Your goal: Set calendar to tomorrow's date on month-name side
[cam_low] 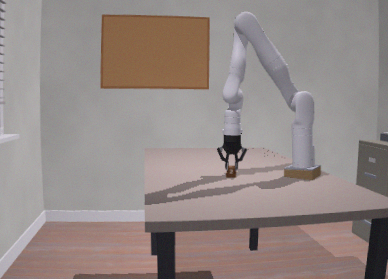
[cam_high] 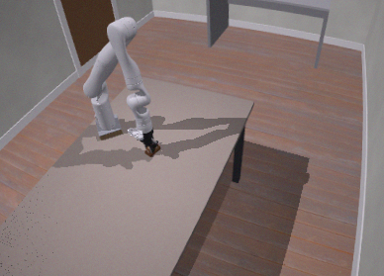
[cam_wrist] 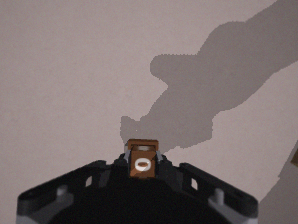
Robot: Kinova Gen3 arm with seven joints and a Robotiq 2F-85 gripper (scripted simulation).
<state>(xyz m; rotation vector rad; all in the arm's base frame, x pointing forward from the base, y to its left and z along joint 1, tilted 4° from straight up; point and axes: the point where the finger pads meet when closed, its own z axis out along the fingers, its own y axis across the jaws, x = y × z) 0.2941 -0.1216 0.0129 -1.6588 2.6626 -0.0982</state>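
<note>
Right now my hand is 10 mm above the brown number cube. From my hand the other things lie so: brown calendar tray (30 mm below, 20 mm to the left, 10 mm ahead); digit cube (30 mm to the left, 20 mm ahead, 10 mm below).
</note>
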